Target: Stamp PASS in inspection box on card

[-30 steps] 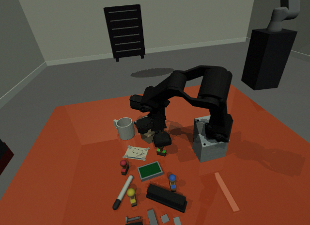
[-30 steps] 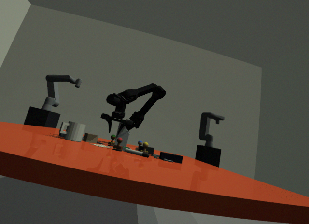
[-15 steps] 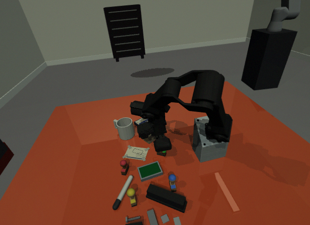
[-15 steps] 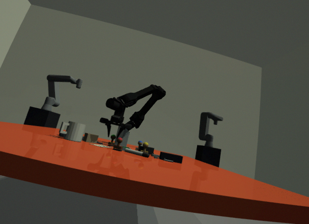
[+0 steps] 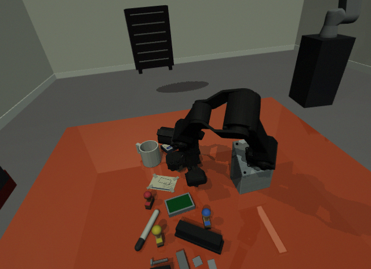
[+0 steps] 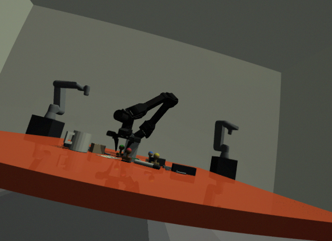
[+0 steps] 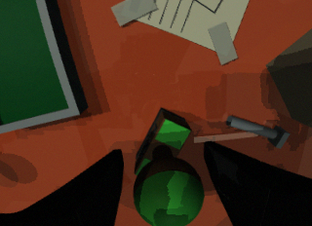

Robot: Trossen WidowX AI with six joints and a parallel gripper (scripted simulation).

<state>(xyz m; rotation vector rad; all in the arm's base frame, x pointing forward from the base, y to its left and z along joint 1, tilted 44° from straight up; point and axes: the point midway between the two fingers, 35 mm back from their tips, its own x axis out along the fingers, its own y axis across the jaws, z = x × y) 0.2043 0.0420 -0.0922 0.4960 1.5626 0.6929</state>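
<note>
Now: the green ink pad 60 mm ahead of my gripper tip, 90 mm to the left of it and 20 mm below it. Round my gripper tip: green-knobbed stamp (10 mm below); white card (110 mm ahead, 20 mm to the right, 30 mm below); tan box (50 mm ahead, 110 mm to the right).
</note>
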